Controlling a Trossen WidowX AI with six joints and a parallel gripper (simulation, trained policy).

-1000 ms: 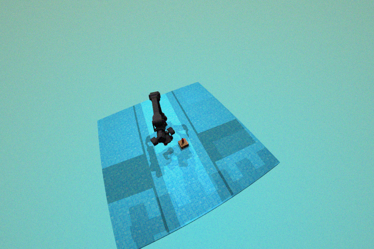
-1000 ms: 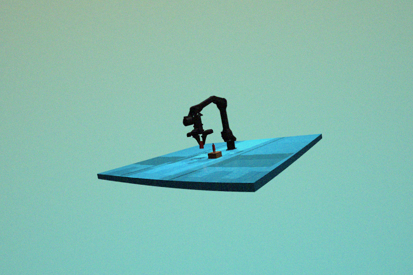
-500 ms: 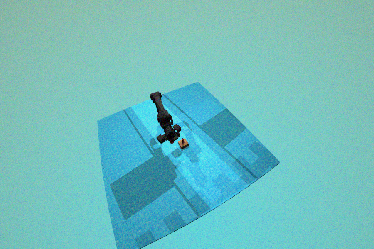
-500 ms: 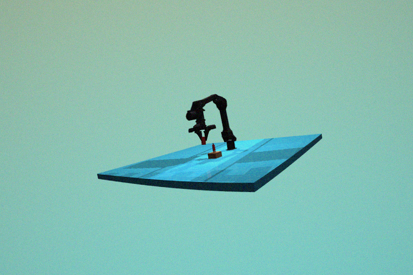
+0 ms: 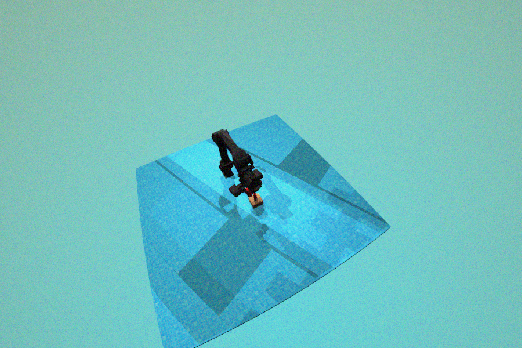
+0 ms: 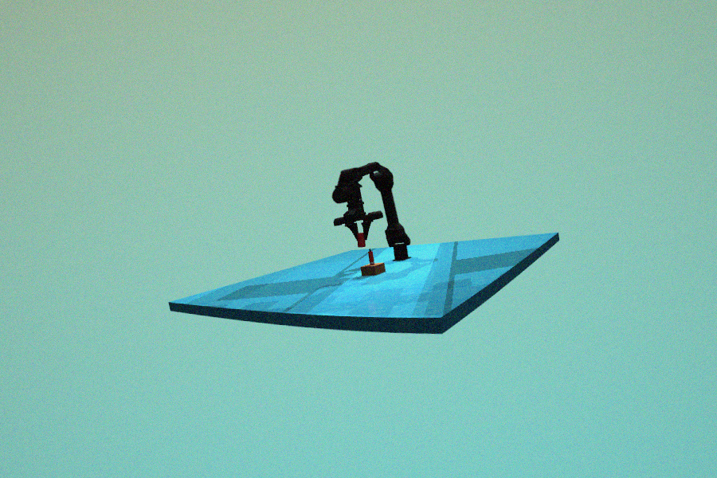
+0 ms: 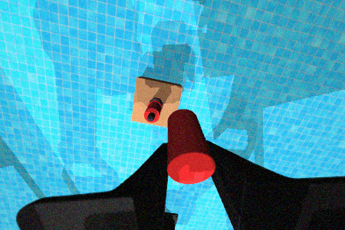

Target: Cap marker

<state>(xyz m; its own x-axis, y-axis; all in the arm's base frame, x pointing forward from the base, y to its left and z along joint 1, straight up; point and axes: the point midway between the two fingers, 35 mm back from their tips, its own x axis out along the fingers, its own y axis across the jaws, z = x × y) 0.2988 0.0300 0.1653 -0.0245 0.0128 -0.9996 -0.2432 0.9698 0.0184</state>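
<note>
The tan holder block is 10 mm ahead of my gripper tip, 30 mm to the left of it and 110 mm below it. Round my gripper tip: red cap 10 mm ahead.
</note>
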